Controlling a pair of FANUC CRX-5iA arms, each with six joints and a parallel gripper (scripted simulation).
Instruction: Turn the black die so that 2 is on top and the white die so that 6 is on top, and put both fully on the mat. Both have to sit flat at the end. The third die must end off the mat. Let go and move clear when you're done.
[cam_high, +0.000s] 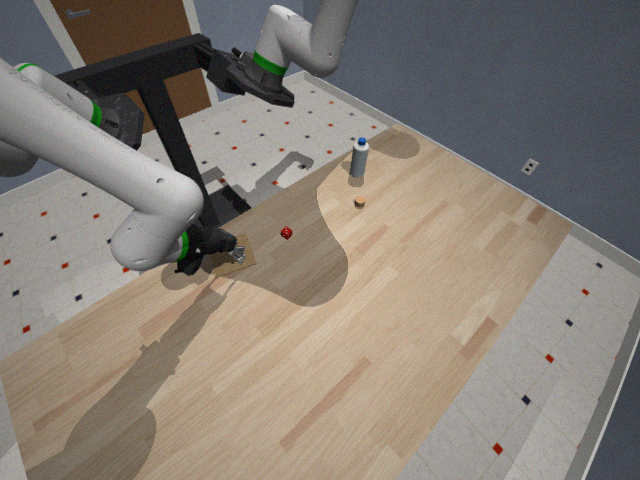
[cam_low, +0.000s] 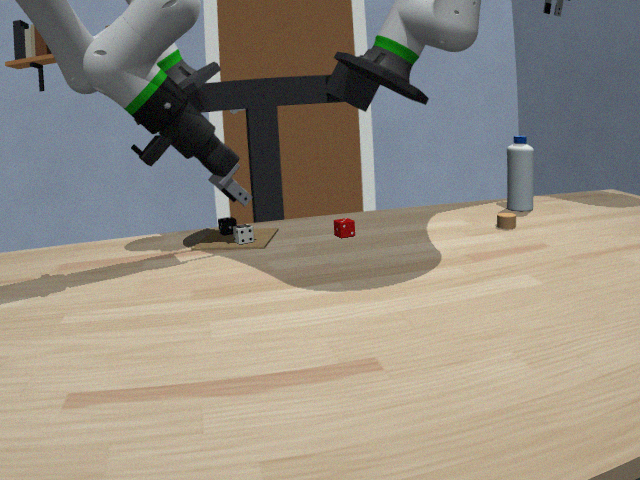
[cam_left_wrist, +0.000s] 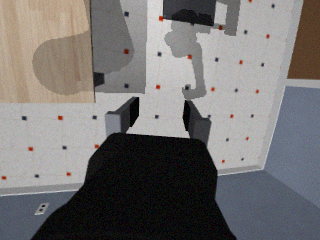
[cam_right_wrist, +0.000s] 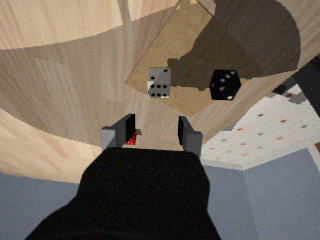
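Now: the white die 1 cm to the left of my right hand and 8 cm below it. From my right hand the other things lie so: tan mat: 4 cm behind, 1 cm to the right, 9 cm below; then black die: 8 cm behind, 3 cm to the right, 8 cm below; then red die: 19 cm to the left, 8 cm below.
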